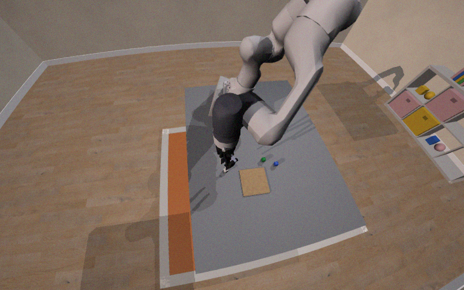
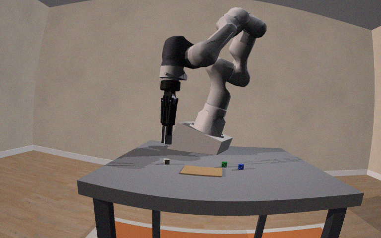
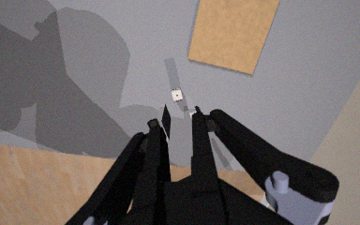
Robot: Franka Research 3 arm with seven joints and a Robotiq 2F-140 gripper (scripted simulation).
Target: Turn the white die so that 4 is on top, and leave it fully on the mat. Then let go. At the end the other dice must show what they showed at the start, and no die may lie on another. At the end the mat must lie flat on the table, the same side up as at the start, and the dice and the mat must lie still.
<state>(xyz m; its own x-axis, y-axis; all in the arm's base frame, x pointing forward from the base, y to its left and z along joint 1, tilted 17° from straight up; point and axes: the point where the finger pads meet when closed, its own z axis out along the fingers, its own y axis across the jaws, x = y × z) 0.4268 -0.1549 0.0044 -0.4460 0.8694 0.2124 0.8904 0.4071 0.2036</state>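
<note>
The white die lies 10 cm below my hand. Round my hand: green die: 23 cm to the left, 10 cm below, 3 cm behind; then blue die: 29 cm to the left, 10 cm below, 1 cm ahead; then tan mat: 14 cm to the left, 11 cm below, 8 cm ahead.
</note>
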